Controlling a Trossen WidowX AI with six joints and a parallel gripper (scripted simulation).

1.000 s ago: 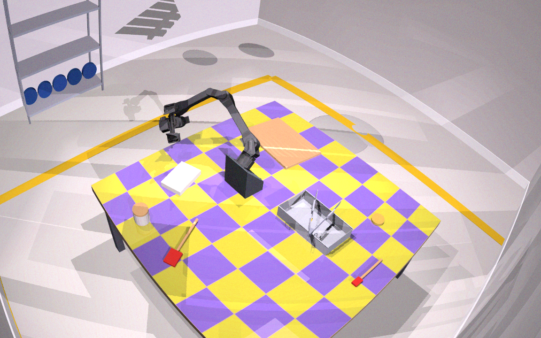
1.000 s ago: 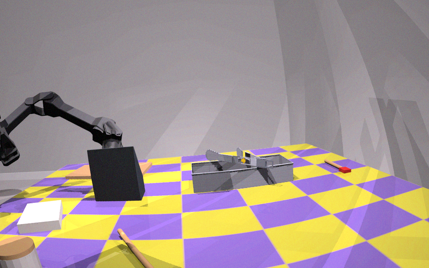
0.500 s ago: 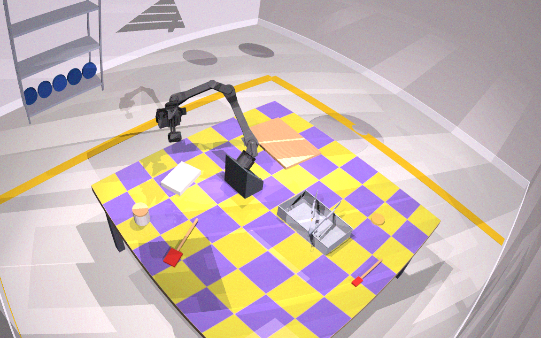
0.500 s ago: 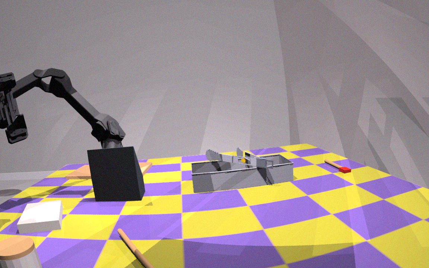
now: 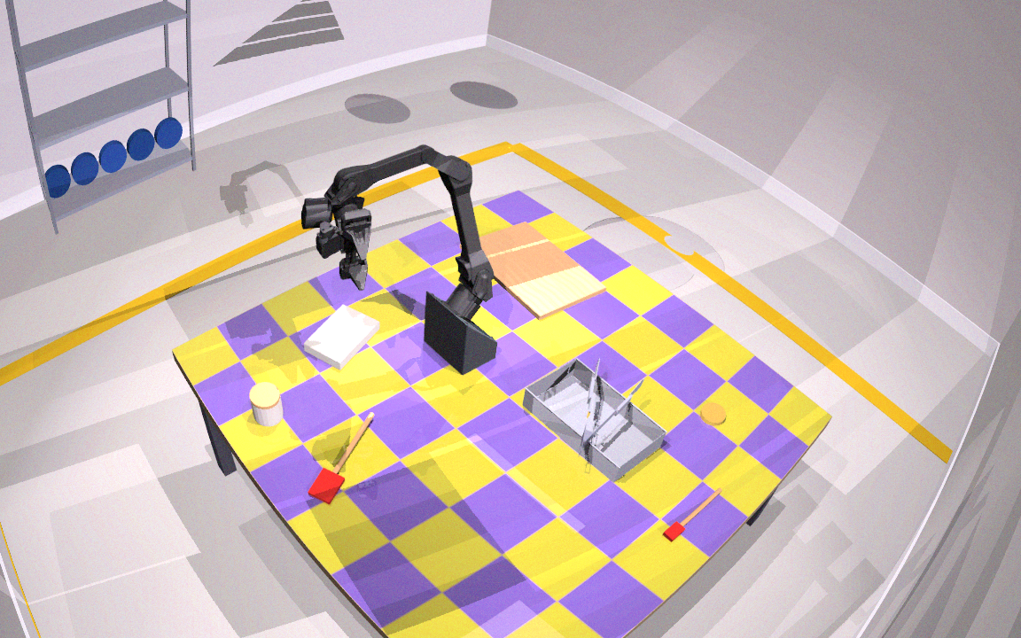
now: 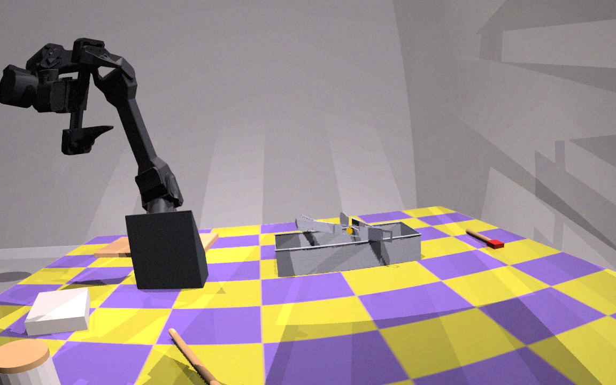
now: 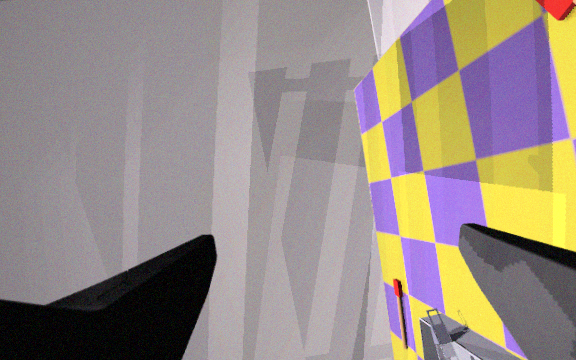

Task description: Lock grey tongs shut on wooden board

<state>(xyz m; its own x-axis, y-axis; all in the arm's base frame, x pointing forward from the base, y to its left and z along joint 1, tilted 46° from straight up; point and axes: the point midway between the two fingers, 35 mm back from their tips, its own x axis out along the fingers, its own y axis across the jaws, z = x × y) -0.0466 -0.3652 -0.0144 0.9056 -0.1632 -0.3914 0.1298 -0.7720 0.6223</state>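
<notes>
Now: gripper tip 39 cm short of the roasting tin, 34 cm to the right of it and 33 cm above it. The rest, counted from my gripper tip: white block 20 cm behind, 8 cm to the left, 35 cm below; capped jar 11 cm behind, 23 cm to the right, 33 cm below; wooden board 10 cm behind, 67 cm to the left, 36 cm below.
</notes>
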